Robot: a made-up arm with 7 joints. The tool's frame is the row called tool.
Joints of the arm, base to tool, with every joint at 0 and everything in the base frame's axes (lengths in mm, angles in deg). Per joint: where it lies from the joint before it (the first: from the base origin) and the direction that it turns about. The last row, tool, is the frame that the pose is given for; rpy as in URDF.
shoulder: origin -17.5 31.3 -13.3 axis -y
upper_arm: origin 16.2 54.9 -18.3 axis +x
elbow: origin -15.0 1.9 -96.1 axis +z
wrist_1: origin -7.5 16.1 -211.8 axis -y
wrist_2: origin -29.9 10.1 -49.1 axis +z
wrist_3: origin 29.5 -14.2 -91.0 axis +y
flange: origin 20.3 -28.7 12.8 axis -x
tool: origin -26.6 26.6 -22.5 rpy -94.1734 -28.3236 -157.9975
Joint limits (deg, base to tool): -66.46..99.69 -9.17..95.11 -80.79..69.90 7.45..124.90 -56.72..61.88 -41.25..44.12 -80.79..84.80
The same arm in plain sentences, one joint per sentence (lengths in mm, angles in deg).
The arm has seven revolute joints in a row. What follows holds with every joint at zero, and every direction is one of the base frame's.
The first joint sits 17.5 mm along -x and 31.3 mm along +y and 13.3 mm along -z from the base frame's origin and turns about -y, from -66.46 to 99.69 deg.
The second joint sits 16.2 mm along +x and 54.9 mm along +y and 18.3 mm along -z from the first joint and turns about +x, from -9.17 to 95.11 deg.
The third joint sits 15.0 mm along -x and 1.9 mm along +y and 96.1 mm along -z from the second joint and turns about +z, from -80.79 to 69.90 deg.
The fourth joint sits 7.5 mm along -x and 16.1 mm along +y and 211.8 mm along -z from the third joint and turns about -y, from 7.45 to 124.90 deg.
The fifth joint sits 29.9 mm along -x and 10.1 mm along +y and 49.1 mm along -z from the fourth joint and turns about +z, from -56.72 to 61.88 deg.
The sixth joint sits 29.5 mm along +x and 14.2 mm along -y and 91.0 mm along -z from the fifth joint and turns about +y, from -41.25 to 44.12 deg.
The seventh joint sits 20.3 mm along +x and 28.7 mm along -y and 12.8 mm along +z from the sixth joint and turns about -x, from -80.79 to 84.80 deg.
The tool frame, which is the frame that the pose is given for, sits 26.6 mm along -x and 26.6 mm along +y and 22.5 mm along -z from the seventh joint; its axes are the base frame's turned by roll -94.17, pitch -28.32 and yaw -158.00 deg (as in URDF: about the fixed x, then y, then z).

